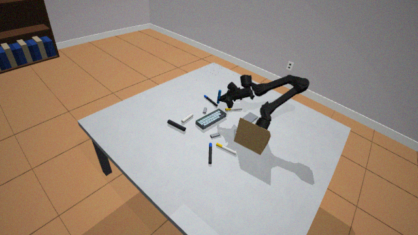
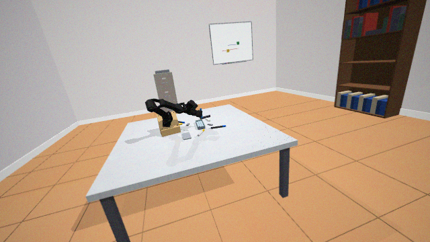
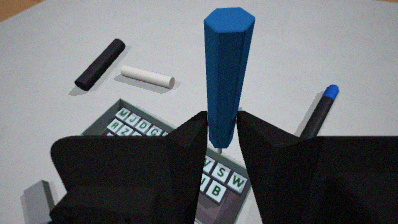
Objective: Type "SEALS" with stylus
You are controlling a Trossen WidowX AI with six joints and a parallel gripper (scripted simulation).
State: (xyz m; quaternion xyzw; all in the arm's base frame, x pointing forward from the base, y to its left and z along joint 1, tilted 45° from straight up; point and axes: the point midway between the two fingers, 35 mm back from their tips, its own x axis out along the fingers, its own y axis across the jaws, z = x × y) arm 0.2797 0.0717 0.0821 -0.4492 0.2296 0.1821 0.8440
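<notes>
Right now the b key is 20 mm behind my gripper tip, 10 mm to the right of it and 110 mm below it. Also, from my gripper tip: blue stylus 20 mm below; white cylinder 70 mm ahead, 180 mm to the left, 110 mm below; grey block 160 mm behind, 140 mm to the right, 120 mm below.
</notes>
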